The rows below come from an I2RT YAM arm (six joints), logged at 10 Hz.
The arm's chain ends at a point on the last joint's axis. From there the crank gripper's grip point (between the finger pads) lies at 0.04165 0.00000 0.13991 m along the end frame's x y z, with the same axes.
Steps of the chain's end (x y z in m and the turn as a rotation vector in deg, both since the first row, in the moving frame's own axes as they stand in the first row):
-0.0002 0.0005 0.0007 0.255 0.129 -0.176
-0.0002 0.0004 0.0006 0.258 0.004 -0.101
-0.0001 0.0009 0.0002 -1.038 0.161 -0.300
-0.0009 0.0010 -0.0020 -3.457 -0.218 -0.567
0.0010 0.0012 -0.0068 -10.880 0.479 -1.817
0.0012 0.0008 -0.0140 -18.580 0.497 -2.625
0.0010 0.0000 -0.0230 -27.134 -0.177 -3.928
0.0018 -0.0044 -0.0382 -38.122 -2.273 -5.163
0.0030 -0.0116 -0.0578 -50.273 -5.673 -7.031
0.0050 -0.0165 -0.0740 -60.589 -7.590 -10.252
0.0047 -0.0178 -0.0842 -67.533 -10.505 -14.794
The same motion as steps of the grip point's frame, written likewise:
0.0001 -0.0003 0.0006 0.255 0.129 -0.176
-0.0002 -0.0003 0.0006 0.258 0.004 -0.101
0.0003 0.0032 0.0001 -1.038 0.161 -0.300
-0.0014 0.0090 -0.0021 -3.457 -0.218 -0.567
0.0026 0.0262 -0.0095 -10.880 0.479 -1.817
0.0034 0.0434 -0.0213 -18.580 0.497 -2.625
0.0027 0.0611 -0.0376 -27.134 -0.177 -3.928
0.0005 0.0791 -0.0654 -38.122 -2.273 -5.163
-0.0025 0.0936 -0.1031 -50.273 -5.673 -7.031
0.0009 0.1024 -0.1379 -60.589 -7.590 -10.252
0.0019 0.1077 -0.1605 -67.533 -10.505 -14.794

